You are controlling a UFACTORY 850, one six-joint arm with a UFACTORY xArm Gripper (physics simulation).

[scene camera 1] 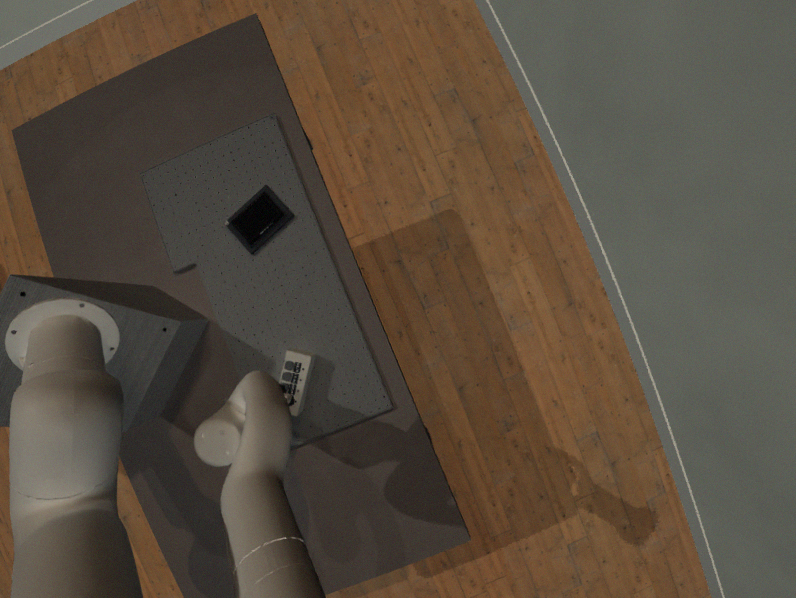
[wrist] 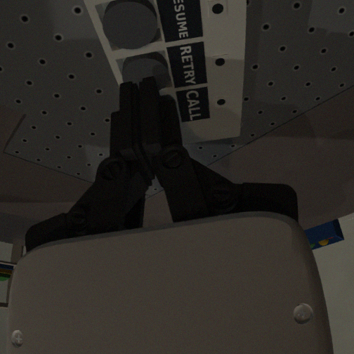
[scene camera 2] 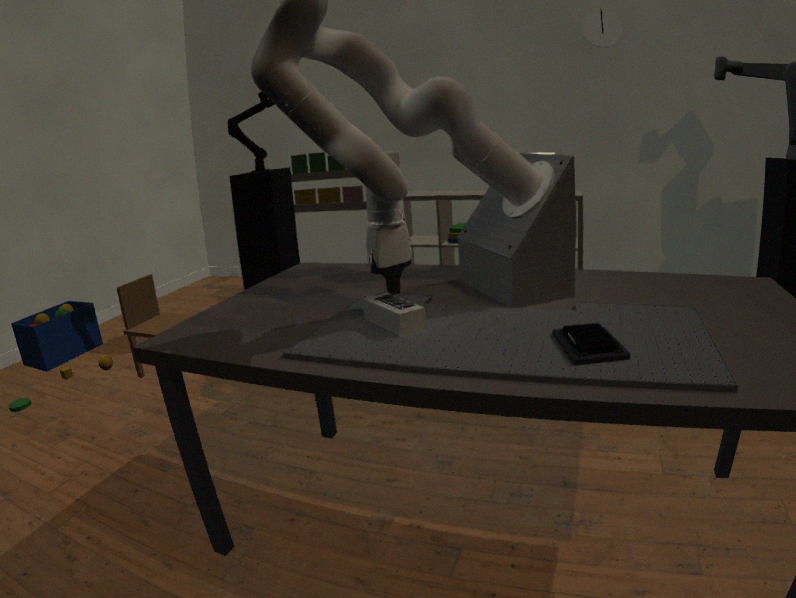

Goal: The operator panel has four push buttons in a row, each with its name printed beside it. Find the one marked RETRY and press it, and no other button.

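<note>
The operator panel (scene camera 1: 303, 399) (scene camera 2: 387, 316) (wrist: 228, 36) is a pale box with round grey buttons and white names on dark labels. In the wrist view, the RETRY button (wrist: 144, 64) lies beside its RETRY label (wrist: 187, 65), between the RESUME button (wrist: 130, 24) and the CALL label (wrist: 195, 105). The CALL button is hidden behind the fingers. My gripper (scene camera 2: 393, 292) (wrist: 144, 99) is shut and empty, pointing down at the panel. Its tips overlap the near edge of the RETRY button in the wrist view; whether they touch it, I cannot tell.
The panel stands on a grey perforated board (scene camera 1: 276, 302) (scene camera 2: 489, 350). A black tray-like device (scene camera 1: 260, 219) (scene camera 2: 590, 342) lies on the same board, away from the panel. The arm's grey wedge base (scene camera 1: 144, 334) (scene camera 2: 537, 257) stands on the table behind the board.
</note>
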